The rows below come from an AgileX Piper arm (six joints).
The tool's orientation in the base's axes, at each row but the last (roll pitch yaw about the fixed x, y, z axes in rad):
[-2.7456, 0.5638, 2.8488]
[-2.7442, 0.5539, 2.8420]
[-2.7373, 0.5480, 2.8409]
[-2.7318, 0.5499, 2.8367]
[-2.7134, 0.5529, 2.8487]
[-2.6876, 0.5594, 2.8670]
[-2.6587, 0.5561, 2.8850]
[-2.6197, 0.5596, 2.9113]
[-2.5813, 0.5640, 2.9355]
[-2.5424, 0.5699, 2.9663]
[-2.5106, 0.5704, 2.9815]
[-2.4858, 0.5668, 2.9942]
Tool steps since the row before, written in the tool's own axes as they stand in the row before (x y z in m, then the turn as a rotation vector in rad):
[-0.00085, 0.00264, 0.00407, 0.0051, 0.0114, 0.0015]
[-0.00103, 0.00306, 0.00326, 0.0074, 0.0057, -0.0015]
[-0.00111, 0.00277, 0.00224, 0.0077, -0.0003, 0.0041]
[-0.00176, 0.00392, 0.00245, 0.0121, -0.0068, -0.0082]
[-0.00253, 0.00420, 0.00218, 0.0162, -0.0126, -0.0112]
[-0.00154, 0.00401, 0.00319, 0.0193, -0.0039, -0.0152]
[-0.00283, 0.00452, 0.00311, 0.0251, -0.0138, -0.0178]
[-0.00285, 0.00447, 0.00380, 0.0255, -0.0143, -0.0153]
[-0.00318, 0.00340, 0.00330, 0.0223, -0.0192, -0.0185]
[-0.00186, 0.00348, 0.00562, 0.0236, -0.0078, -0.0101]
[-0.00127, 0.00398, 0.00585, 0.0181, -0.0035, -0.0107]
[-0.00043, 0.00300, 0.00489, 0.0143, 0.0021, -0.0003]
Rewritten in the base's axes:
[0.00338, -0.00011, -0.00358, 0.0017, 0.0099, -0.0076]
[0.00340, 0.00058, -0.00302, -0.0039, 0.0073, -0.0046]
[0.00297, 0.00082, -0.00211, -0.0050, -0.0004, -0.0071]
[0.00412, 0.00145, -0.00233, -0.0158, 0.0019, 0.0024]
[0.00478, 0.00160, -0.00184, -0.0229, -0.0002, 0.0046]
[0.00422, 0.00110, -0.00310, -0.0227, 0.0097, 0.0028]
[0.00545, 0.00122, -0.00263, -0.0329, 0.0046, 0.0056]
[0.00566, 0.00071, -0.00317, -0.0327, 0.0028, 0.0037]
[0.00527, 0.00005, -0.00219, -0.0333, 0.0004, 0.0099]
[0.00500, -0.00119, -0.00456, -0.0265, 0.0039, -0.0020]
[0.00479, -0.00101, -0.00527, -0.0202, 0.0068, -0.0008]
[0.00330, -0.00110, -0.00458, -0.0111, 0.0035, -0.0086]

